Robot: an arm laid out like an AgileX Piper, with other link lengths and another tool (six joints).
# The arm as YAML. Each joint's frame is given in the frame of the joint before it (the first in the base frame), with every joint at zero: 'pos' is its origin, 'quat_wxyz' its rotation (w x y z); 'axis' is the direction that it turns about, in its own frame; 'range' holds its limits. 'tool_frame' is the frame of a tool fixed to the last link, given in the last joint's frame.
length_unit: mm
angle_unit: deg
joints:
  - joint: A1
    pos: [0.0, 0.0, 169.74]
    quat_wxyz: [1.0, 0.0, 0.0, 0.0]
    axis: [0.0, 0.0, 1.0]
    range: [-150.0, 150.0]
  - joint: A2
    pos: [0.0, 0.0, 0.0]
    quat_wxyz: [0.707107, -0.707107, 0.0, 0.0]
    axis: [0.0, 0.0, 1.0]
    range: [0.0, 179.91]
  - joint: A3
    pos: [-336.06, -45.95, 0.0]
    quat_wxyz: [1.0, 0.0, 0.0, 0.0]
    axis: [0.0, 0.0, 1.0]
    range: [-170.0, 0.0]
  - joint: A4
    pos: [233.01, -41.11, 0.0]
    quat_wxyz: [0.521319, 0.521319, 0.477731, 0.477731]
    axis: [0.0, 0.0, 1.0]
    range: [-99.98, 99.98]
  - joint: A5
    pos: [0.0, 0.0, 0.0]
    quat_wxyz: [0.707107, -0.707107, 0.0, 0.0]
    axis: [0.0, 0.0, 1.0]
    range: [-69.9, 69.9]
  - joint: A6
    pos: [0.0, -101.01, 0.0]
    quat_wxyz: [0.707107, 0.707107, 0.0, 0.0]
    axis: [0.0, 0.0, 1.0]
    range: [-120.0, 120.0]
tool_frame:
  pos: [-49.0, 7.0, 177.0]
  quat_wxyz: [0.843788, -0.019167, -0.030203, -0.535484]
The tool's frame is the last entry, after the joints.
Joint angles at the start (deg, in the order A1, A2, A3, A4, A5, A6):
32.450, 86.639, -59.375, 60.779, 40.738, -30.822
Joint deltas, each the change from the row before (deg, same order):
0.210, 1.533, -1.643, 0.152, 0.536, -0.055
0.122, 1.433, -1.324, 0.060, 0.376, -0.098
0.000, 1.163, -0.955, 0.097, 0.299, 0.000
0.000, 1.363, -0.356, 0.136, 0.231, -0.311
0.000, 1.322, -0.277, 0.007, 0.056, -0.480
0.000, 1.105, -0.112, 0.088, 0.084, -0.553
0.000, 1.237, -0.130, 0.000, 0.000, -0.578
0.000, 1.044, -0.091, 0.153, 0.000, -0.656
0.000, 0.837, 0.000, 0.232, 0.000, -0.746
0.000, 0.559, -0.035, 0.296, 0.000, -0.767
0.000, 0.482, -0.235, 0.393, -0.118, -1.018
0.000, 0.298, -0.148, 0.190, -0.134, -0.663
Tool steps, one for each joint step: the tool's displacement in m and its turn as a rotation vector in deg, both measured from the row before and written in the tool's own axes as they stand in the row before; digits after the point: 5 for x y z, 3 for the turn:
-0.00343, -0.00332, 0.00667, -0.638, -0.255, -0.080
-0.00104, -0.00327, 0.00637, -0.530, -0.032, -0.023
0.00039, -0.00296, 0.00505, -0.390, 0.030, 0.222
0.00562, -0.00084, 0.00720, -0.742, 0.487, 0.435
0.00627, -0.00118, 0.00701, -0.618, 0.608, 0.185
0.00573, -0.00027, 0.00609, -0.618, 0.514, 0.143
0.00676, -0.00067, 0.00676, -0.612, 0.644, 0.120
0.00530, -0.00049, 0.00573, -0.521, 0.447, 0.058
0.00430, -0.00004, 0.00471, -0.457, 0.323, -0.046
0.00207, -0.00016, 0.00307, -0.284, 0.100, -0.217
-0.00010, -0.00153, 0.00219, -0.020, -0.100, -0.580
0.00012, -0.00118, 0.00133, 0.038, -0.016, -0.437

